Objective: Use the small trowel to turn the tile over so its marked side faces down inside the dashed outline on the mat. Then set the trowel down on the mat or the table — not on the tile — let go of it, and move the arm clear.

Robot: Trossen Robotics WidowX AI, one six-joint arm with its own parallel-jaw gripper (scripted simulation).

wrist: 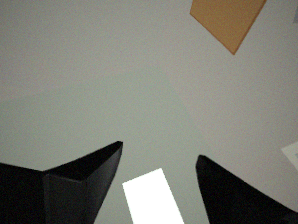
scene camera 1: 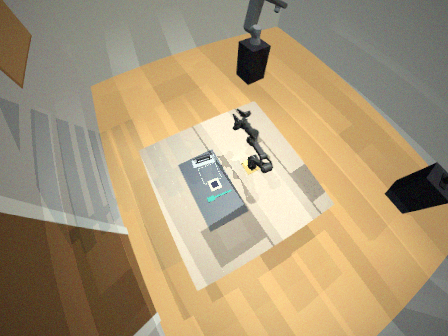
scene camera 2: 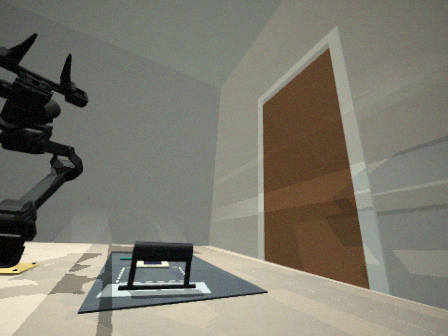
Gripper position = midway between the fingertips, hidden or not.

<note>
My gripper (scene camera 2: pixel 54 44) is open, with nothing in its grasp. I also see a black-handled white block (scene camera 2: pixel 142 251) and a dark grey mat (scene camera 2: pixel 221 283).
My gripper shows as well in the wrist view (wrist: pixel 159 154). The dark grey mat also shows in scene camera 1 (scene camera 1: pixel 227 207). The wrist view misses the black-handled white block: it is out of frame.
</note>
